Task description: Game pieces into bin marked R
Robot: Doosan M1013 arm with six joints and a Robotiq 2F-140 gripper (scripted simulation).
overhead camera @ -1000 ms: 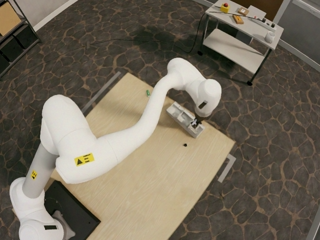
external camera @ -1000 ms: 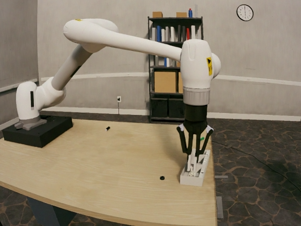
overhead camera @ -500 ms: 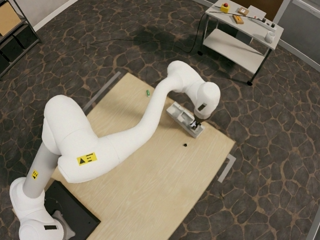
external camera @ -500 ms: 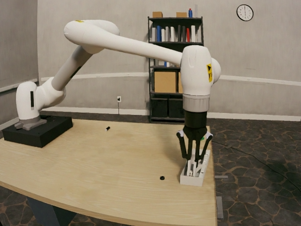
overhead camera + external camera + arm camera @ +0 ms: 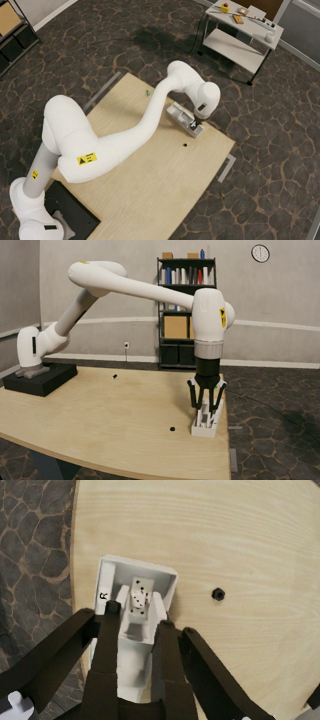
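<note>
Now: hand 3 cm above the white die. From my hand the other things lie so: small black ring: 11 cm behind, 3 cm to the right, 5 cm below; then white domino: 4 cm below; then bin: 1 cm ahead, 8 cm to the left, 3 cm below.
</note>
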